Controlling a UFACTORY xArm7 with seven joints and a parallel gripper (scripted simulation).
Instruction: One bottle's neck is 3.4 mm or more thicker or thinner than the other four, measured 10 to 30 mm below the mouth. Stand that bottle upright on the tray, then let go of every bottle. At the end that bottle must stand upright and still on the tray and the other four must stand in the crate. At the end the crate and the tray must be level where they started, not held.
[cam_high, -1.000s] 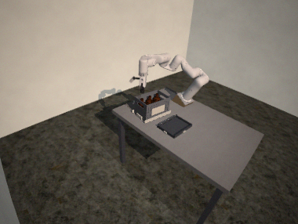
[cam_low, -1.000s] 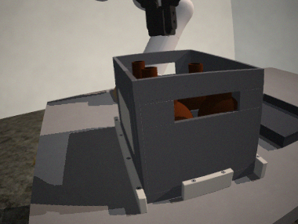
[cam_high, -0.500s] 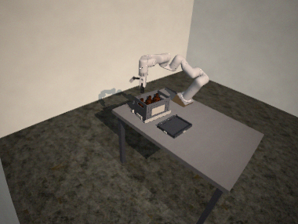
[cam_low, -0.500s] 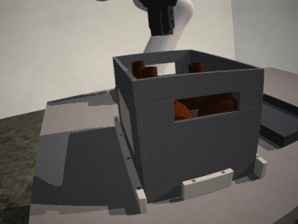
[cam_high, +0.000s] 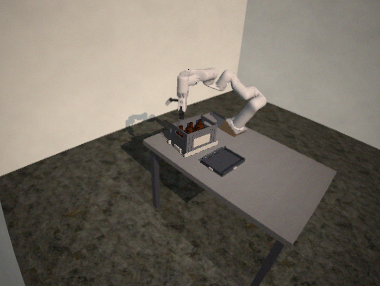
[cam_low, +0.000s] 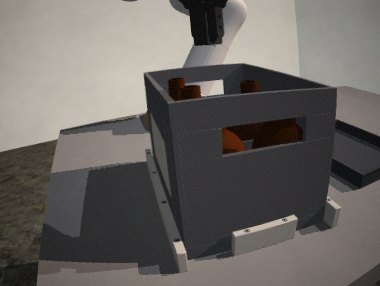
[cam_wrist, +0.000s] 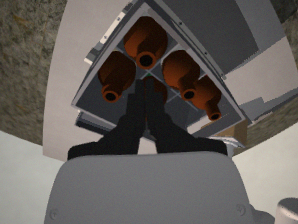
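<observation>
Now: hand 8 cm past the dark grey crate, 5 cm to the right of it and 16 cm above it. The rest, counted from my hand: dark flat tray 8 cm behind, 34 cm to the left, 23 cm below; then glass bottle 18 cm behind, 2 cm to the left, 15 cm below.
</observation>
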